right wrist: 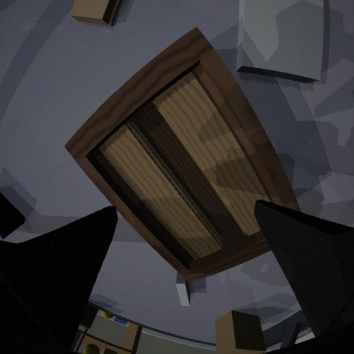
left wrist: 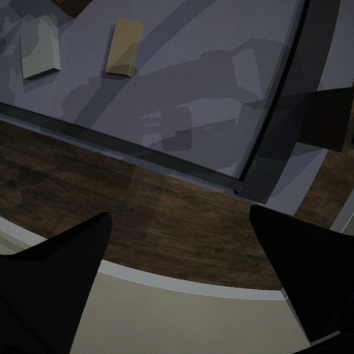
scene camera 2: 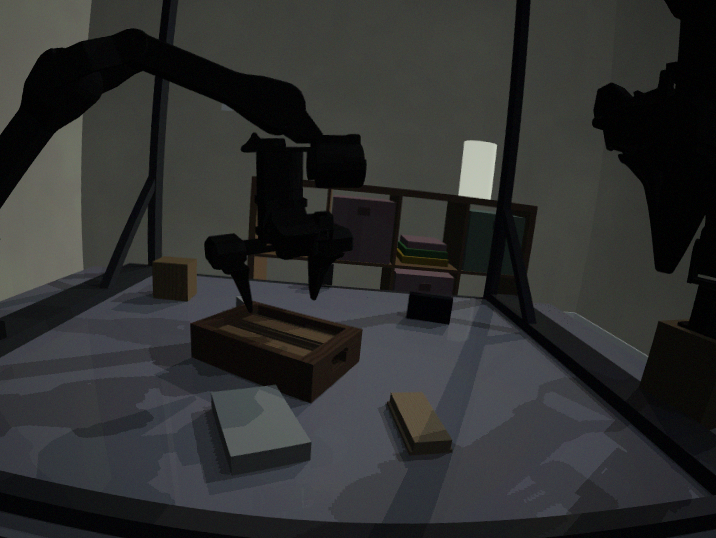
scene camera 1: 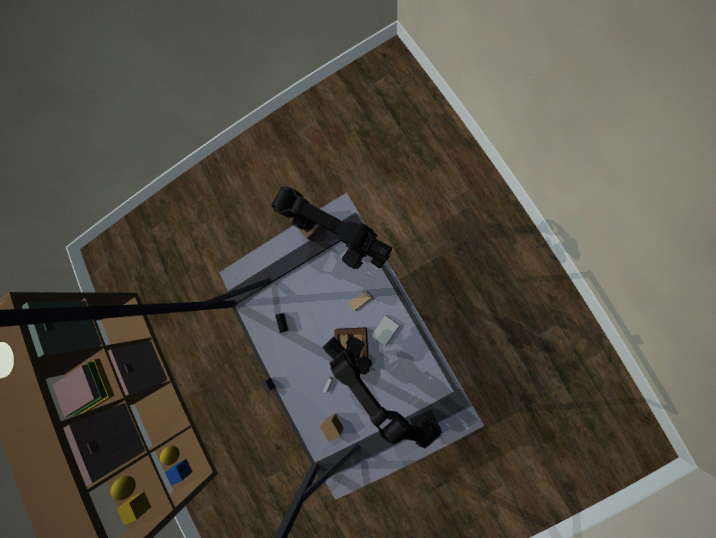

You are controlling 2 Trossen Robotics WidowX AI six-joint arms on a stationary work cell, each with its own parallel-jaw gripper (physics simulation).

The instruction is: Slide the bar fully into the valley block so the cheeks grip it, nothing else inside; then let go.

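Places are measured from the left arm's base along level axes (x ahead, y left, z up), in metres.
Where they show: left gripper, fingertip midpoint: [left wrist: 181, 215] [scene camera 2: 689, 272]; right gripper, fingertip midpoint: [right wrist: 185, 210] [scene camera 2: 282, 305]; left arm's base, link origin: [scene camera 2: 708, 331] [scene camera 1: 307, 222]; right arm's base, link origin: [scene camera 1: 426, 427].
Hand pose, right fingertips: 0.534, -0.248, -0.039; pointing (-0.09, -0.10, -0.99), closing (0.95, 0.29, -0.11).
Each offset is from my right fingertips to the top centre of the thing, as dx, dy, dz.
A dark brown open wooden box @(+0.006, -0.003, -0.033) [scene camera 2: 251, 357] [right wrist: 132, 93] holds two pale strips with a dark groove between them; I cannot tell if this is the valley block. A tan block @(-0.134, +0.176, -0.067) [scene camera 1: 360, 300] [scene camera 2: 420, 422] [left wrist: 125, 47] and a small white bar @(+0.048, -0.196, -0.058) [scene camera 1: 328, 384] [right wrist: 184, 291] lie apart from it; which piece is the task's bar is unclear. My right gripper [scene camera 2: 282, 303] [right wrist: 185, 210] is open and empty above the box. My left gripper [left wrist: 181, 215] is open and empty, raised at the right edge of scene camera 2.
A pale grey-green slab @(+0.040, +0.168, -0.062) [scene camera 1: 386, 329] [scene camera 2: 260, 425] [left wrist: 40, 47] [right wrist: 282, 40] lies beside the box. A wooden cube @(+0.197, -0.300, -0.008) [scene camera 1: 331, 428] [scene camera 2: 174, 278] and a black block @(-0.307, -0.167, -0.033) [scene camera 1: 281, 322] [scene camera 2: 429, 307] stand farther back in scene camera 2. Dark frame rails and posts edge the table.
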